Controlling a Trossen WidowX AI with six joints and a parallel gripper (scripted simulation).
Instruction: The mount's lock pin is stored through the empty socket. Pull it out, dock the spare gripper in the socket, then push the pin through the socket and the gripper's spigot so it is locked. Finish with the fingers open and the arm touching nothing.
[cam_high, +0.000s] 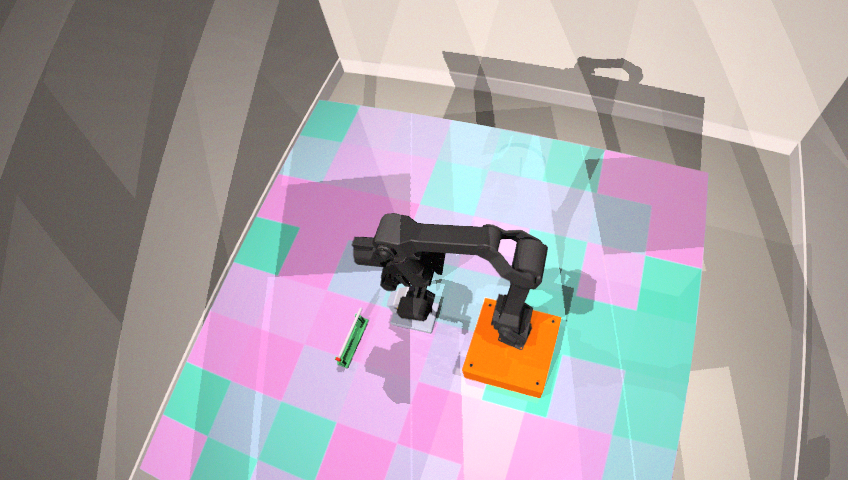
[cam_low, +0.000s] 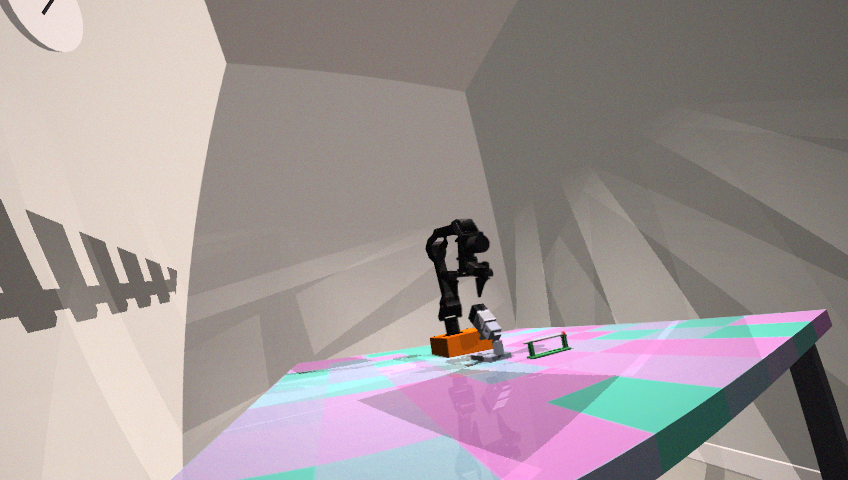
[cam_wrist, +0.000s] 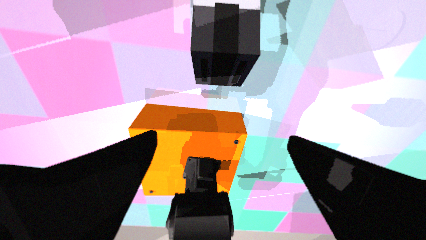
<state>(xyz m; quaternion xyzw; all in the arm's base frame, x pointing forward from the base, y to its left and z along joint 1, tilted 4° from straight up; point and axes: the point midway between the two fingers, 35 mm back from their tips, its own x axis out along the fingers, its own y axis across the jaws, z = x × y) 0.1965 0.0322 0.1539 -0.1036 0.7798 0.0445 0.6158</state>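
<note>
Now: gripper tip 190 mm short of the green rack, 150 mm to the right of it and 170 mm above it. The rest, counted from my gripper tip: grey mount: 90 mm ahead, 20 mm to the left, 140 mm below; spare gripper: 70 mm ahead, 20 mm to the left, 80 mm below.
</note>
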